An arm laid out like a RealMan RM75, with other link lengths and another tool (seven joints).
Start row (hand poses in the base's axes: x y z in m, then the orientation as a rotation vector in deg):
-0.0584, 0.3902, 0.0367, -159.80, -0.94, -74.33
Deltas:
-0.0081, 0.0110, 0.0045, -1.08, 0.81, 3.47
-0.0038, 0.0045, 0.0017, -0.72, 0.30, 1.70
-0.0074, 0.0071, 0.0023, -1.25, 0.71, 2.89
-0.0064, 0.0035, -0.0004, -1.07, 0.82, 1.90
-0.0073, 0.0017, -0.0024, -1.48, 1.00, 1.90
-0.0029, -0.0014, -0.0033, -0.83, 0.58, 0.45
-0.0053, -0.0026, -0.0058, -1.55, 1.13, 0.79
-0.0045, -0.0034, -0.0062, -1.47, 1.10, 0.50
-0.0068, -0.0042, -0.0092, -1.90, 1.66, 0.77
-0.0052, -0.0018, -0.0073, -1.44, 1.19, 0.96
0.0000, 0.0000, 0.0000, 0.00, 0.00, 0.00
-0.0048, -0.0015, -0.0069, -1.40, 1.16, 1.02
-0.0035, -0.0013, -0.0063, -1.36, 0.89, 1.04
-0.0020, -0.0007, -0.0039, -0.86, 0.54, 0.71
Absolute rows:
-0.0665, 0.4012, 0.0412, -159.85, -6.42, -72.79
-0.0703, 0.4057, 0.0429, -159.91, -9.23, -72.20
-0.0777, 0.4128, 0.0452, -160.06, -14.00, -70.88
-0.0841, 0.4163, 0.0448, -160.49, -17.28, -69.53
-0.0914, 0.4180, 0.0424, -161.29, -20.83, -67.96
-0.0943, 0.4166, 0.0391, -162.04, -21.99, -67.15
-0.0996, 0.4140, 0.0333, -163.46, -24.09, -65.56
-0.1041, 0.4106, 0.0271, -164.92, -25.75, -64.01
-0.1109, 0.4064, 0.0179, 166.78, 28.07, 61.58
-0.1161, 0.4046, 0.0106, 166.40, 30.10, 59.22
-0.1161, 0.4046, 0.0106, 166.40, 30.10, 59.22
-0.1209, 0.4031, 0.0037, 165.99, 32.18, 56.93
-0.1244, 0.4018, -0.0026, 165.39, 34.23, 55.04
-0.1264, 0.4011, -0.0065, 164.97, 35.59, 53.88

